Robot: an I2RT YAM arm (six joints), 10 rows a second.
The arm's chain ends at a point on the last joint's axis. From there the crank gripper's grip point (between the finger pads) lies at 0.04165 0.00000 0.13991 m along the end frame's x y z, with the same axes.
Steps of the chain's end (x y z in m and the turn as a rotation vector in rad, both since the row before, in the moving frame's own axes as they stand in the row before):
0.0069, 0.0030, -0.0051, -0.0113, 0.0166, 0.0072
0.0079, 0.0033, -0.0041, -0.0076, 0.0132, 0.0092
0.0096, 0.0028, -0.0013, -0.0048, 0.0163, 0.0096
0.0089, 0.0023, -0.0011, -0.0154, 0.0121, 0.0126
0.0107, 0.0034, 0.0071, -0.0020, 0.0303, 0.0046
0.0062, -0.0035, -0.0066, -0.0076, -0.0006, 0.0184
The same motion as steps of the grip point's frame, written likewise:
0.0092, 0.0049, -0.0058, -0.0113, 0.0166, 0.0072
0.0097, 0.0048, -0.0047, -0.0076, 0.0132, 0.0092
0.0119, 0.0039, -0.0020, -0.0048, 0.0163, 0.0096
0.0106, 0.0050, -0.0016, -0.0154, 0.0121, 0.0126
0.0149, 0.0039, 0.0058, -0.0020, 0.0303, 0.0046
0.0061, -0.0017, -0.0066, -0.0076, -0.0006, 0.0184

